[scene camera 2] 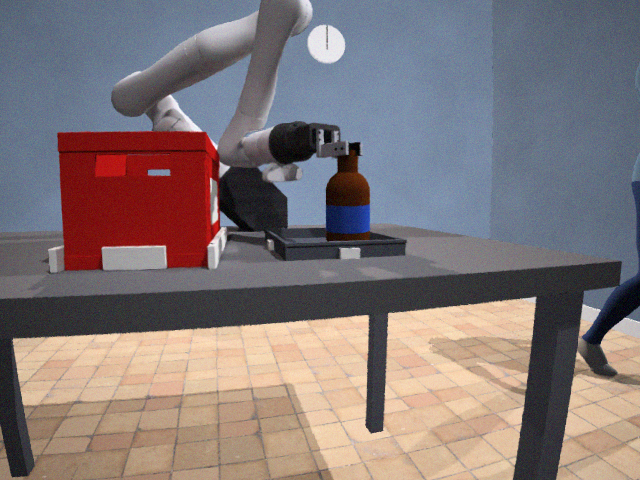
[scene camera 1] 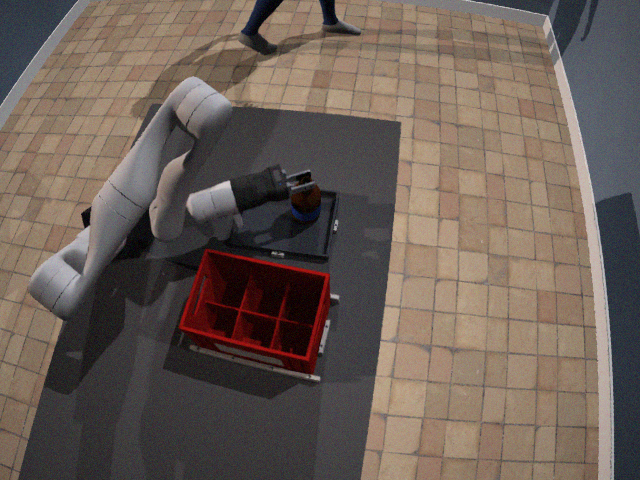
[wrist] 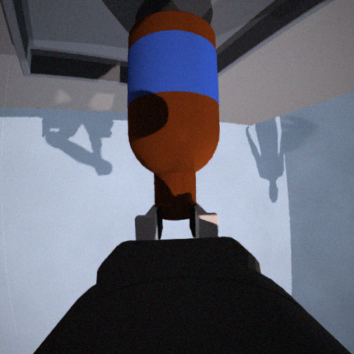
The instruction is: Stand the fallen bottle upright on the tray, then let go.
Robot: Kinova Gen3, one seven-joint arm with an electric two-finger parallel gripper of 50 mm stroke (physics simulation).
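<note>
The brown bottle with a blue label is upright over the dark tray, in the tray's right part in the second scene view. Its base is at tray level behind the near rim; whether it touches the tray floor is hidden by that rim. My gripper is level and shut on the bottle's neck, close to its top.
A red crate with several compartments stands beside the tray, between white blocks on the dark table. A person's legs show beyond the table.
</note>
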